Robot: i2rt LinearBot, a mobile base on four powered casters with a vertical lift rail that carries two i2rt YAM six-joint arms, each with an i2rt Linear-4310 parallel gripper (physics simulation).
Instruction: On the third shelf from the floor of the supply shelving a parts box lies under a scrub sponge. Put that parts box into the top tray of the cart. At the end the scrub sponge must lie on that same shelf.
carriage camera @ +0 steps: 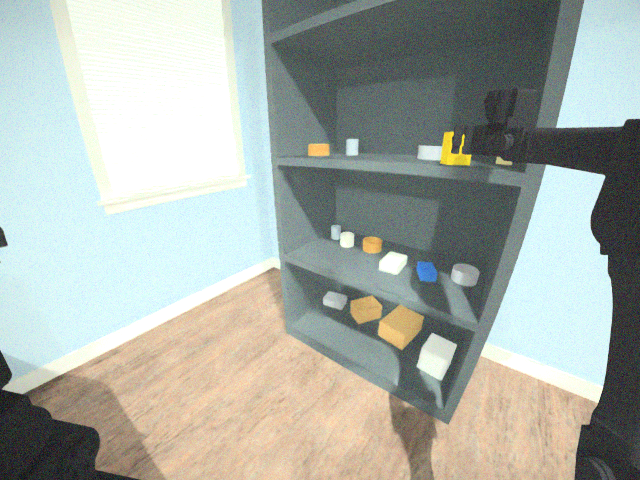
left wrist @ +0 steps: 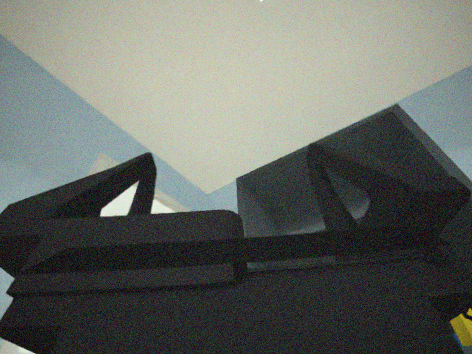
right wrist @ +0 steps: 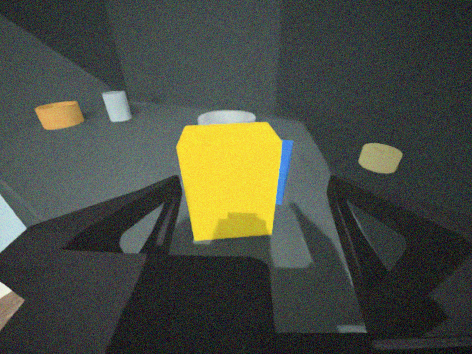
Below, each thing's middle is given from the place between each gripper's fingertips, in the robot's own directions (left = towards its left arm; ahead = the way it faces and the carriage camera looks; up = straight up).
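Scene:
The yellow scrub sponge (right wrist: 230,172) is 3 cm below my right hand, and I find it 4 cm ahead of that hand and 1 cm to the left of it.
Counted from my left hand, the sponge is 4 cm below, then 69 cm to the right of the hand and 62 cm ahead of it.

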